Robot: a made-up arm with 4 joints.
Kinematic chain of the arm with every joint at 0, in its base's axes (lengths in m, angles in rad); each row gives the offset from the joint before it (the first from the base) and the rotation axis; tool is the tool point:
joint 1: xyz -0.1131 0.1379 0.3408 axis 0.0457 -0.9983 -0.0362
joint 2: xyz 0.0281 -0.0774 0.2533 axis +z
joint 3: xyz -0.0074 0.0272 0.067 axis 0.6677 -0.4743 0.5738
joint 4: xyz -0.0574 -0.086 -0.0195 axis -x
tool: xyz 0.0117 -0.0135 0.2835
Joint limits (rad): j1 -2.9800..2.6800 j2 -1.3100..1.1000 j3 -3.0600..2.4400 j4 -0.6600..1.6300
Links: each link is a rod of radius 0.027 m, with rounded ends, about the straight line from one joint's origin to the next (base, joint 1, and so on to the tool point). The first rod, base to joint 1, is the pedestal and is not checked.
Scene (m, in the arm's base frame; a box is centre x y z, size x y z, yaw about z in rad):
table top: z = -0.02
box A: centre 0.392 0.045 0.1 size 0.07 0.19 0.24 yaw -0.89
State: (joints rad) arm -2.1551 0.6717 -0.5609 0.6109
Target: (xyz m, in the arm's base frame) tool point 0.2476 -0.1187 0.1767
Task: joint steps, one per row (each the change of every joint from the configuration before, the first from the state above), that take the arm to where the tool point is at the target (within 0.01 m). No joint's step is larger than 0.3 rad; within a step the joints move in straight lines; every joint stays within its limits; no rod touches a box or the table.
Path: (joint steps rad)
1: 0.1996 -0.1934 0.2766 0.0935
2: 0.1995 -0.1933 0.2767 0.0935
3: 0.1996 -0.1934 0.2766 0.0935
4: 0.1995 -0.1934 0.2766 0.0935
5: -0.1482 0.1262 0.2620 -0.1172
6: -0.1483 0.1261 0.2620 -0.1171
7: -0.1482 0.1262 0.2620 -0.1171
8: -0.1482 0.1261 0.2619 -0.1171

